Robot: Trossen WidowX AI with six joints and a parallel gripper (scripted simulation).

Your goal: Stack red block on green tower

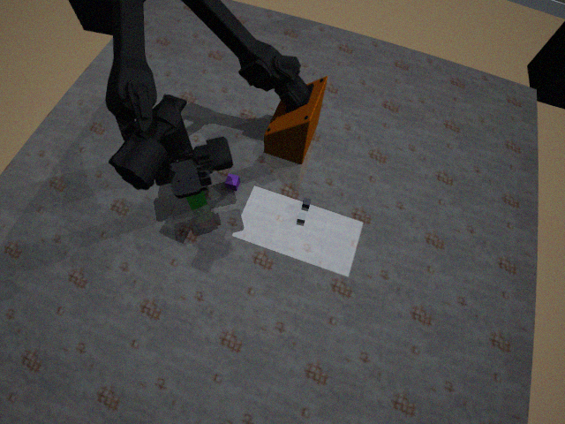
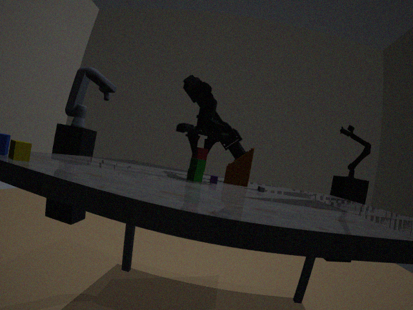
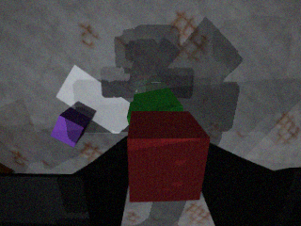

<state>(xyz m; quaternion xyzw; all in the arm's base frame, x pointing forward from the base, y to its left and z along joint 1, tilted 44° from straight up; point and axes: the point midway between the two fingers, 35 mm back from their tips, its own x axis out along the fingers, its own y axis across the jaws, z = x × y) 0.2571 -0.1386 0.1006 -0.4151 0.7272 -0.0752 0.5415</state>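
Right now the red block is 1 cm above my gripper tip. From my gripper tip the other things lie so: small purple block: 6 cm behind, 6 cm to the left, 7 cm below; then yellow block: 48 cm ahead, 37 cm to the right, 6 cm below.
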